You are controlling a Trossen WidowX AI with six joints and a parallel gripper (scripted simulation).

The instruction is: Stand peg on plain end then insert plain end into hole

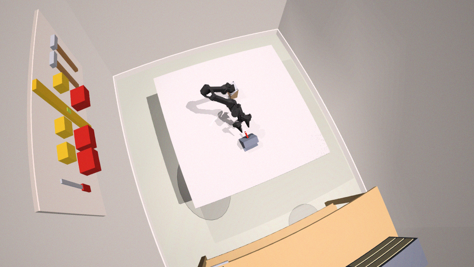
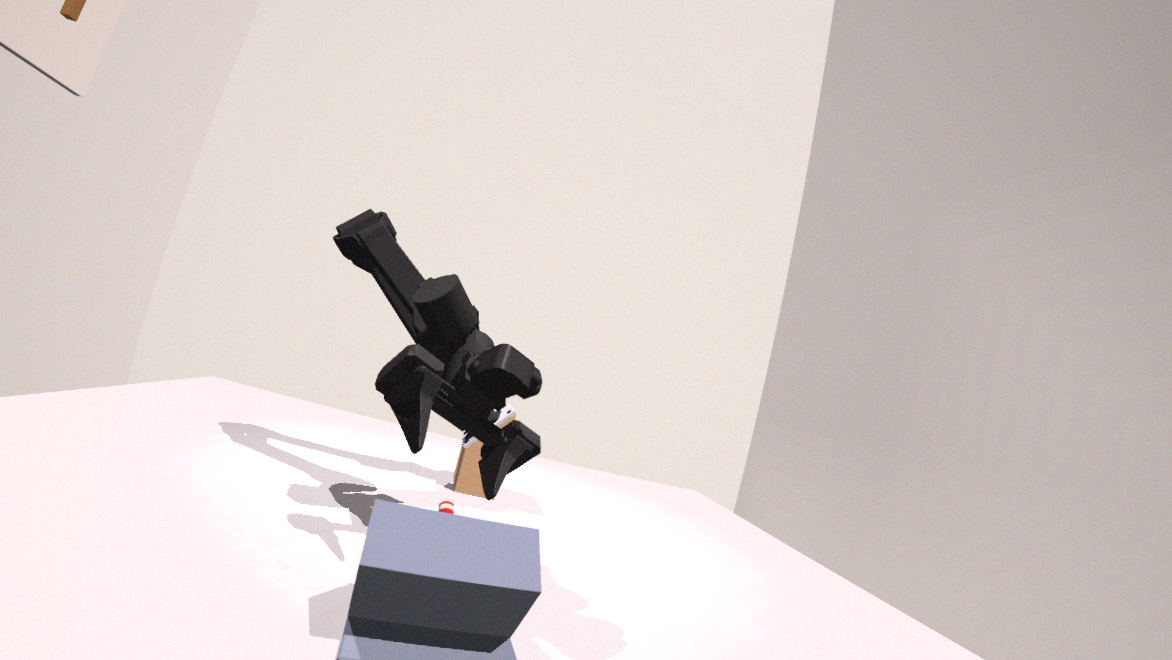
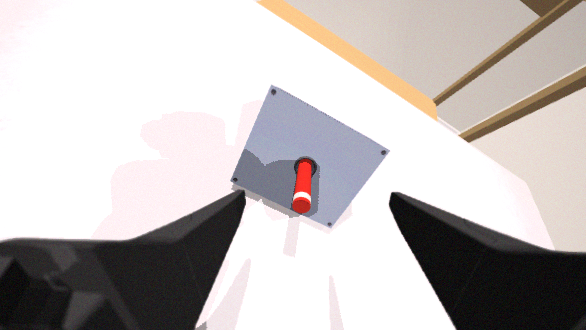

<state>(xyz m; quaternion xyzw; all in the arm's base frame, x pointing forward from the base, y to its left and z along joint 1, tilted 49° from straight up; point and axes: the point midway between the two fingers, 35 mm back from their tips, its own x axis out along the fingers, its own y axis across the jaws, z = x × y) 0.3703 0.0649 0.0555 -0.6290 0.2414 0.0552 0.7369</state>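
My gripper tip is now 20 mm short of the peg and 40 mm above it. Also, from my gripper tip: sloped panel: 70 mm ahead, 20 mm to the left, 70 mm below.
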